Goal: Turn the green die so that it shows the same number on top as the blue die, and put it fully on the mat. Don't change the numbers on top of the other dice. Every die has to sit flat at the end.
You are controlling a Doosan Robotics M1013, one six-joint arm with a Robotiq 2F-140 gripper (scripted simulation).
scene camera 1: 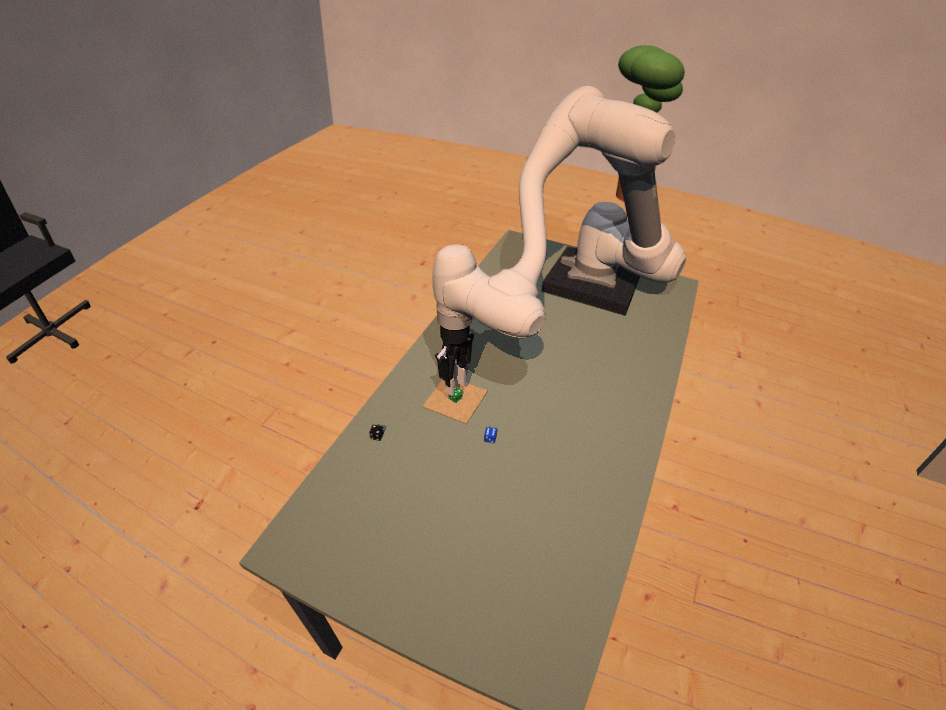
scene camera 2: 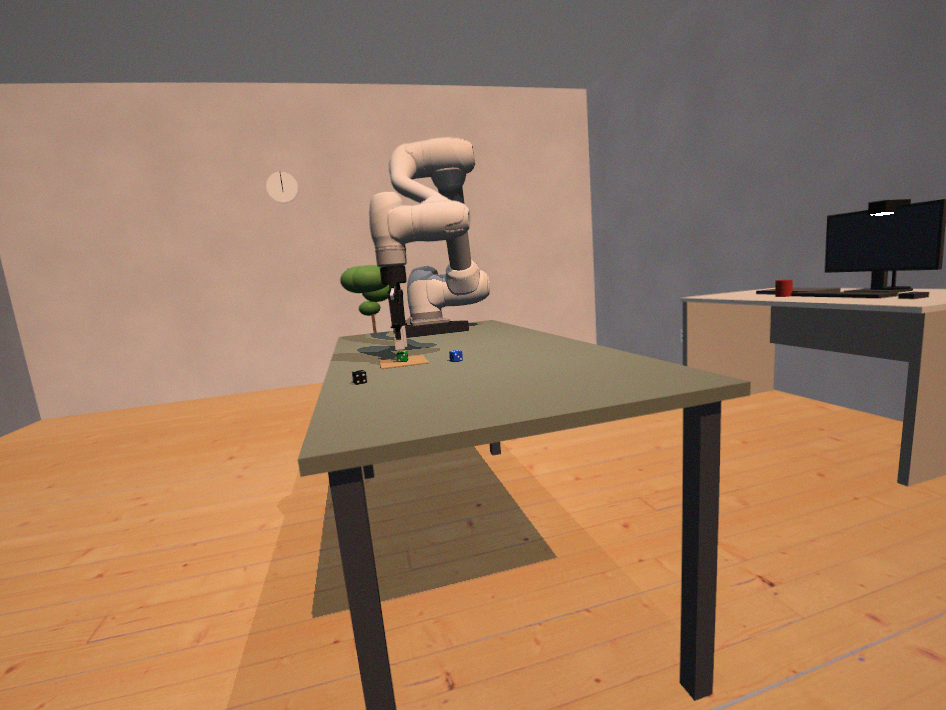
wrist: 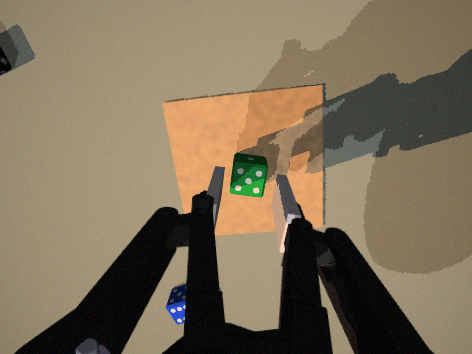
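I find my gripper [scene camera 1: 455, 388] in the scene, and I can see the gripper [scene camera 2: 401, 348] in another camera as well, with the wrist view showing my gripper too [wrist: 248, 186]. There is a green die [wrist: 249, 172]. A tan mat [scene camera 1: 439, 402] is here as well, and I also see the mat [wrist: 285, 125] from the wrist.
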